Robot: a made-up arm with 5 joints. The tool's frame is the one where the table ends. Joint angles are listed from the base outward.
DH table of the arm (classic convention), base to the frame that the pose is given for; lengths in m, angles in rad. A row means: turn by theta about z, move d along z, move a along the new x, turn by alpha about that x. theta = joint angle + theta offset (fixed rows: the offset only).
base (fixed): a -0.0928  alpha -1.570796  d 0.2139  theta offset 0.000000
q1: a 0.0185  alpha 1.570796  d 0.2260  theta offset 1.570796
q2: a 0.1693  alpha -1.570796  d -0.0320  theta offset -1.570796
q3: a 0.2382  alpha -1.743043  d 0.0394  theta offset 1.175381
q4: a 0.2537  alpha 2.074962  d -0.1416  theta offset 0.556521
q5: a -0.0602  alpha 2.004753  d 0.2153  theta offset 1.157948
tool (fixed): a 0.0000  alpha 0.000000  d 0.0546  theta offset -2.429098
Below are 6 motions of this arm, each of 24 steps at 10 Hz.
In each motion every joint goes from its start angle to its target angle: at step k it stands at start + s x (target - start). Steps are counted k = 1, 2, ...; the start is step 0. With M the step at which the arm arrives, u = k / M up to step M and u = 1 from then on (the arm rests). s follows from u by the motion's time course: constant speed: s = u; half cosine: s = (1 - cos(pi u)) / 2; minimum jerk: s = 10 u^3 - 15 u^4 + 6 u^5.
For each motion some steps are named. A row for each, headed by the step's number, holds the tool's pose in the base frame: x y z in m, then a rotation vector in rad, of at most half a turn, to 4 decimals.
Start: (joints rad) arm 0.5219 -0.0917 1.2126 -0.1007 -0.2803
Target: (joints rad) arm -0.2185 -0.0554 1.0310 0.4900 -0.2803
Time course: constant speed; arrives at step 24
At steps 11, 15, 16, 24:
11: -0.7109 0.1693 0.2913 0.2917 -0.1112 -0.7991
15: -0.7139 0.1445 0.2424 0.3820 -0.1208 -0.7649
16: -0.7138 0.1381 0.2301 0.4035 -0.1230 -0.7546
24: -0.6987 0.0829 0.1304 0.5565 -0.1391 -0.6511

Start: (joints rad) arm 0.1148 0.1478 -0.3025 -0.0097 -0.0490
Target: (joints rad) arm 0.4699 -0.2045 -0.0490 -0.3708 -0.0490
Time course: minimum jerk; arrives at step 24
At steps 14, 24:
14: -0.4517 -0.4735 0.2437 0.4944 -0.1495 0.2423
24: -0.4622 -0.4470 0.3435 0.3945 -0.1522 0.1905

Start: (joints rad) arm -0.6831 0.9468 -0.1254 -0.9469 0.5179
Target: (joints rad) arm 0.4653 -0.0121 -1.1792 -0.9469 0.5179
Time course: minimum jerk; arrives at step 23
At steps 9, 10, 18, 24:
9: -0.0248 -0.1065 -0.4989 1.5333 -1.5767 -0.2710
10: -0.0528 -0.1632 -0.4716 1.4811 -1.5033 -0.2047
18: -0.0810 -0.4092 -0.2096 1.3219 -0.6767 0.1836
24: -0.0636 -0.4166 -0.1855 1.3257 -0.5391 0.2178

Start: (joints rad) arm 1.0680 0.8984 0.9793 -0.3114 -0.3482
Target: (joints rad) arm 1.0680 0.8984 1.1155 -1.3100 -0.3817
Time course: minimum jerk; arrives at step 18
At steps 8, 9, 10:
8: -0.5958 0.3571 0.5812 0.3511 0.1516 -1.2853
9: -0.5996 0.3737 0.5586 0.2816 0.0664 -1.2681
10: -0.6031 0.3874 0.5346 0.2116 -0.0174 -1.2471

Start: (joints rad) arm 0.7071 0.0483 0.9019 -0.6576 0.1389
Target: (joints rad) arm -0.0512 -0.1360 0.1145 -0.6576 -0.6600
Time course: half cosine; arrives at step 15
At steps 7, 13, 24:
7: -0.6960 -0.1458 0.1772 0.3088 -0.6195 -0.2314
13: -0.4927 -0.3396 0.0153 0.5534 -0.6225 0.5478
24: -0.4713 -0.3518 0.0089 0.5562 -0.6148 0.6170

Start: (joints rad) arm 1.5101 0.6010 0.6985 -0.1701 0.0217
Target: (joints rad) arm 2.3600 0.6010 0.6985 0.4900 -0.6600
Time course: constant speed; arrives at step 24
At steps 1, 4, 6, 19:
1: -0.3737 0.0457 0.8446 0.1158 0.9657 -1.1191
4: -0.2913 0.0276 0.8653 0.1762 1.1599 -1.1399
6: -0.2363 0.0160 0.8725 0.2182 1.2869 -1.1625
19: 0.0893 -0.0479 0.8072 0.5063 2.0244 -1.5060

